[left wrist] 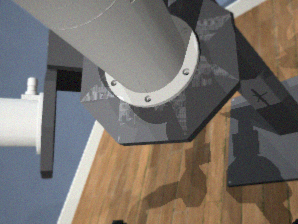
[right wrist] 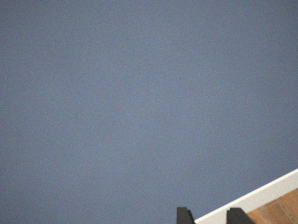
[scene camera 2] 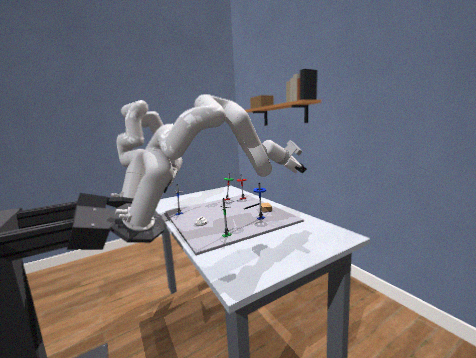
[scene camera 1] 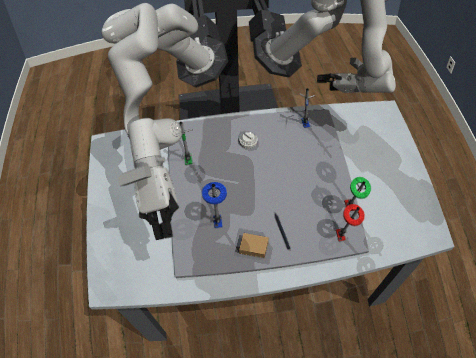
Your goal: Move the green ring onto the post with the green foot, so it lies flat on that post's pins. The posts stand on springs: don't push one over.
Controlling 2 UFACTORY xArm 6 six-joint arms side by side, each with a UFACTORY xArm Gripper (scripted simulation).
Labels:
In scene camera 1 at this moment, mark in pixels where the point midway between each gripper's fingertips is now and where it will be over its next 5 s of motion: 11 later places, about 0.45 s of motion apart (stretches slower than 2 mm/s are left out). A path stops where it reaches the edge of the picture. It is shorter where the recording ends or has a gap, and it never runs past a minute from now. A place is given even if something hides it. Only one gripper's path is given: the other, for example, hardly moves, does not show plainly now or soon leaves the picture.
The right gripper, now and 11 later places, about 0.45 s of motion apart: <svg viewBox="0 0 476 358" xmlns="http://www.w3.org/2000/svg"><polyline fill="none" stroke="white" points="164,238 173,242 183,243 194,242 203,239 214,236 224,233 237,228 252,220 268,211 282,200 296,188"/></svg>

